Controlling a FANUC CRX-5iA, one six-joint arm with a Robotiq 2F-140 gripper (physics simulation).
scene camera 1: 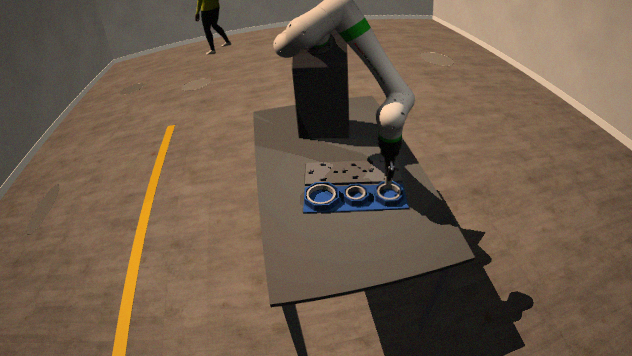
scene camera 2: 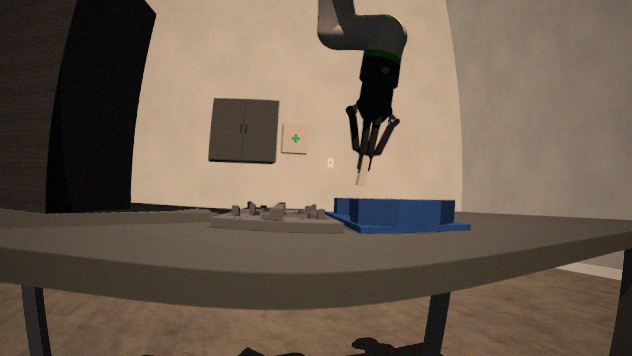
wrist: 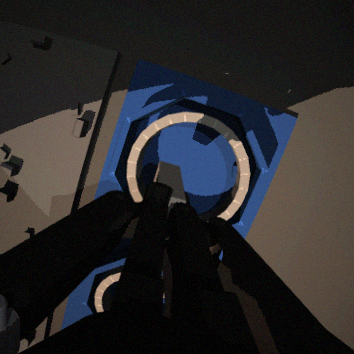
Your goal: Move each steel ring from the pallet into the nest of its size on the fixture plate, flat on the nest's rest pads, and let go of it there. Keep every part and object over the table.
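Seen in the pictures: gripper, fingertip midpoint: [scene camera 1: 388,183] [scene camera 2: 359,185] [wrist: 164,179]; arm's base at its link origin: [scene camera 1: 318,43].
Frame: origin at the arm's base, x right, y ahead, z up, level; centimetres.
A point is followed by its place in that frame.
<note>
My gripper [scene camera 1: 389,180] {x -14.2, y 64.5, z -46.5 cm} [scene camera 2: 361,176] {x -14.2, y 64.5, z -46.5 cm} [wrist: 164,179] {x -14.2, y 64.5, z -46.5 cm} is shut and empty, with its fingertips a little above the blue pallet [scene camera 1: 345,208] [scene camera 2: 405,212]. It hangs over the medium steel ring [scene camera 1: 378,192] {x -9.4, y 65.3, z -49.6 cm} [wrist: 132,167] {x -14.2, y 61.2, z -49.5 cm}, which sits in the pallet's right pocket in scene view 1. The small ring [scene camera 1: 347,193] {x 4.0, y 62.3, z -49.3 cm} [wrist: 99,295] {x -0.3, y 58.6, z -49.5 cm} sits in the middle pocket and the large ring [scene camera 1: 308,194] {x 20.3, y 57.7, z -49.8 cm} in the left one. In the wrist view the fingers hide part of the medium and small rings. The grey fixture plate [scene camera 1: 340,179] {x 3.6, y 49.0, z -52.2 cm} [scene camera 2: 275,227] {x 18.3, y 39.6, z -52.9 cm} [wrist: 45,150] {x -14.2, y 51.0, z -52.2 cm} with small raised blocks carries no ring.
The pallet and plate lie side by side on the grey table [scene camera 1: 345,250] {x 12.4, y 89.6, z -53.3 cm} [scene camera 2: 200,260] {x 39.2, y 30.6, z -53.4 cm}. The dark robot pedestal [scene camera 1: 322,100] {x 2.1, y 10.7, z -29.6 cm} [scene camera 2: 100,110] {x 3.5, y 10.3, z -36.4 cm} stands on the table behind the plate. A person [scene camera 1: 212,22] is on the floor at the far left. A cabinet [scene camera 2: 243,130] hangs on the wall.
</note>
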